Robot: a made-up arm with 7 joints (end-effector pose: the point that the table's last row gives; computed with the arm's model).
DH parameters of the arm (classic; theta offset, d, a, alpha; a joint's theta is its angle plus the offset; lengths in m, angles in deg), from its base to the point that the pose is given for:
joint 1: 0 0.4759 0 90
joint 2: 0 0.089 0 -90
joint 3: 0 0.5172 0.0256 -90
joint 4: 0 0.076 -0.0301 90
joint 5: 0 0.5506 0 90
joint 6: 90 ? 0.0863 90
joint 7: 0 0.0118 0 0
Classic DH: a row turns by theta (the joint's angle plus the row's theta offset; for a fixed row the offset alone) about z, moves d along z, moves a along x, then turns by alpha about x.
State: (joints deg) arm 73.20 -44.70 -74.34 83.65 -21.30 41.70 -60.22
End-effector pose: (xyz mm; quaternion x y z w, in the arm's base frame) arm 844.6 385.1 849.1 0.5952 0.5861 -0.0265 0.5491
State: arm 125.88 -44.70 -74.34 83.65 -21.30 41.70 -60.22
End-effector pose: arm 205.8 905.2 849.1 0.2733 0.7893 0.2199 0.5038
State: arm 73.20 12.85 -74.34 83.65 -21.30 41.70 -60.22
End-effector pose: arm 671.5 -188.3 1193.3 0.7784 0.4496 0.3297 0.2886
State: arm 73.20 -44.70 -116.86 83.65 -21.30 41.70 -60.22
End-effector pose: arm 709.7 86.9 1170.3 0.6717 0.2568 -0.0641 0.6919
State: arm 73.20 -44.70 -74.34 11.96 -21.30 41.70 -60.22
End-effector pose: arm 363.9 745.8 1282.6 0.2809 0.4763 0.4727 0.6862
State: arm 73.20 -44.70 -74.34 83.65 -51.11 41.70 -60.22
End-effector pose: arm 844.0 439.3 834.2 0.4181 0.5792 -0.1629 0.6806
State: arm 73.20 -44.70 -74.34 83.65 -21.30 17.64 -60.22
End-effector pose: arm 855.9 354.6 833.1 0.6787 0.5116 -0.1936 0.4900
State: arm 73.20 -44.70 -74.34 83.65 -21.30 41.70 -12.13
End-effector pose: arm 844.6 385.1 849.1 0.7824 0.2927 0.1995 0.5123
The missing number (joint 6, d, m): 0.0979
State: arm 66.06 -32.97 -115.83 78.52 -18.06 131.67 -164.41
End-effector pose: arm 581.0 -7.4 1213.9 -0.2148 0.3320 -0.4292 0.8120
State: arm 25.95 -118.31 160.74 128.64 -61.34 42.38 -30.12
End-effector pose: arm 421.9 250.0 882.0 0.0221 -0.5490 -0.3827 0.7427
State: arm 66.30 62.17 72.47 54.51 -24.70 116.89 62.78
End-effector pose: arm -561.0 -614.8 993.7 0.3673 -0.4253 -0.1247 0.8177
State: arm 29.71 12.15 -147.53 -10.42 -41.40 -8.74 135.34
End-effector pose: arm -100.1 -44.8 1605.3 -0.6748 -0.3953 0.6152 0.0999
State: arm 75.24 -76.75 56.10 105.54 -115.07 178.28 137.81
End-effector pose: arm -254.1 612.4 422.9 -0.2139 -0.3365 0.8682 0.2954
